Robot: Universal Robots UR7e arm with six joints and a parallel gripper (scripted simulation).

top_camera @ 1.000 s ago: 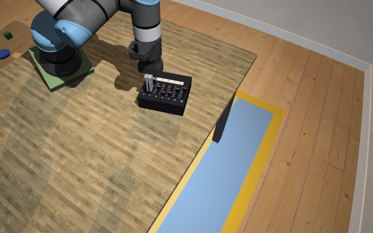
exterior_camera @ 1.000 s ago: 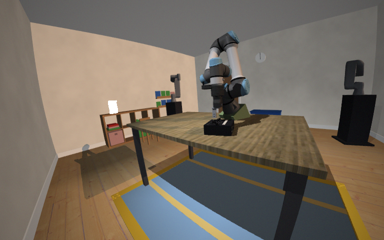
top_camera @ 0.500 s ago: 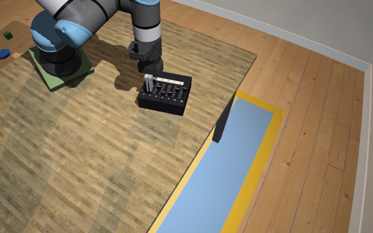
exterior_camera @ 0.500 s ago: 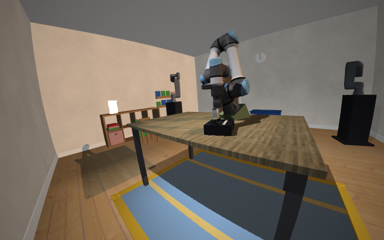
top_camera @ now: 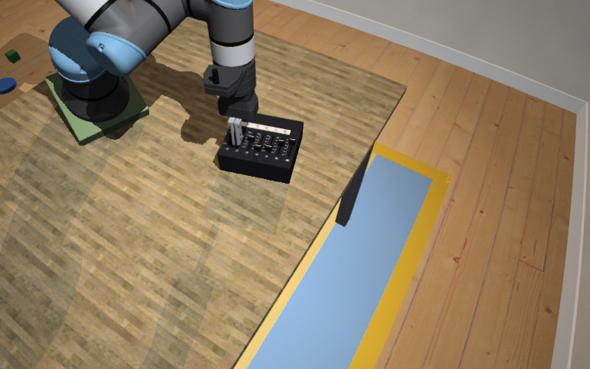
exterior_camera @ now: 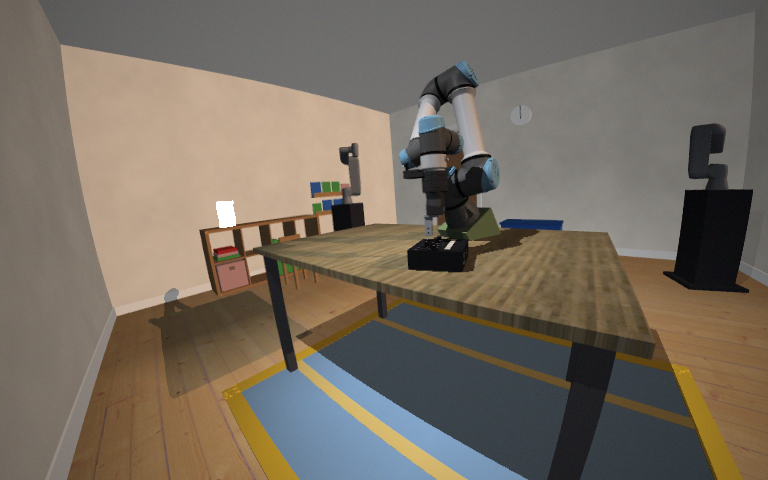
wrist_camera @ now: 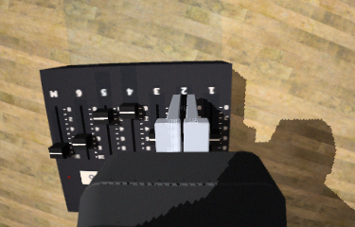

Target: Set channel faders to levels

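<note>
My gripper is now 70 mm short of the channel 5 fader cap, 10 mm to the right of it and 30 mm above it. From my hand the other things lie so: channel 6 fader cap 90 mm ahead, 40 mm to the left, 30 mm below; master fader cap 110 mm ahead, 50 mm to the left, 30 mm below.
</note>
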